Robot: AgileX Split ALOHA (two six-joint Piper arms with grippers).
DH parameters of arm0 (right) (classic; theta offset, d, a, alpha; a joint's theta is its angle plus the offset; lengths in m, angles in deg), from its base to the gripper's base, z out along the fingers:
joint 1: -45.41 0.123 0 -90
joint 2: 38.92 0 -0.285 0
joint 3: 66.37 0 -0.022 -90
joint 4: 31.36 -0.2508 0 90
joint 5: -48.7 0 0.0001 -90
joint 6: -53.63 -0.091 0 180
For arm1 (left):
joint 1: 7.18 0.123 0 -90
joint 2: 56.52 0 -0.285 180
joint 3: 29.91 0 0.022 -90
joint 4: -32 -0.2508 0 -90
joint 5: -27.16 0 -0.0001 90
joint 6: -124.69 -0.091 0 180
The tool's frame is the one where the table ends.
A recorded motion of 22 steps. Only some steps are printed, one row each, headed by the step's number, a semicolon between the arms.
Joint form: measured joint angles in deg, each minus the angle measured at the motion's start. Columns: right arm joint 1, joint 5, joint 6, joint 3, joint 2, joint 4; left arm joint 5, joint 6, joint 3, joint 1, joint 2, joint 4.
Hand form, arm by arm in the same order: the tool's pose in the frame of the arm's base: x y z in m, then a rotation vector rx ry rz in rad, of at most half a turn. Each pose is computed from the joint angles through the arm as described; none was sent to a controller.
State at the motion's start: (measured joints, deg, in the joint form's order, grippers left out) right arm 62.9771 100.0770 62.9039 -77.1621 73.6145 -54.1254; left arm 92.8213 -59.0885 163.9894 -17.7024 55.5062 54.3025
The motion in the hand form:
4: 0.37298 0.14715 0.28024 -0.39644 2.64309 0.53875; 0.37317 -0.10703 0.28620 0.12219 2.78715 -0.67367
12: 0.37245 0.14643 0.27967 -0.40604 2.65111 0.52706; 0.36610 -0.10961 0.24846 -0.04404 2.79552 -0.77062
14: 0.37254 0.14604 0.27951 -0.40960 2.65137 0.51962; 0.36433 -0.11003 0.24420 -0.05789 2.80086 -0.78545
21: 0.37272 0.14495 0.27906 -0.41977 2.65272 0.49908; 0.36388 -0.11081 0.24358 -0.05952 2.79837 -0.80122
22: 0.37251 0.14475 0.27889 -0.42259 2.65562 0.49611; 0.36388 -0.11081 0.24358 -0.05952 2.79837 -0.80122
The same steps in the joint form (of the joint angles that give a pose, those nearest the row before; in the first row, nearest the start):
4: 0.00 1.01 0.00 0.00 0.00 0.18; -3.60 0.02 -2.23 0.00 -0.05 5.15
12: 0.00 1.48 0.00 0.00 0.00 0.77; -11.49 -0.04 -11.45 0.00 -0.05 11.34
14: 0.00 1.48 0.00 0.00 0.00 1.11; -11.97 -0.35 -12.51 0.00 -0.05 12.27
21: 0.00 1.52 0.00 0.00 0.00 2.05; -12.05 -0.82 -12.77 0.00 -0.05 13.12
22: 0.00 1.70 0.00 0.00 0.00 2.21; -12.05 -0.82 -12.77 0.00 -0.05 13.12

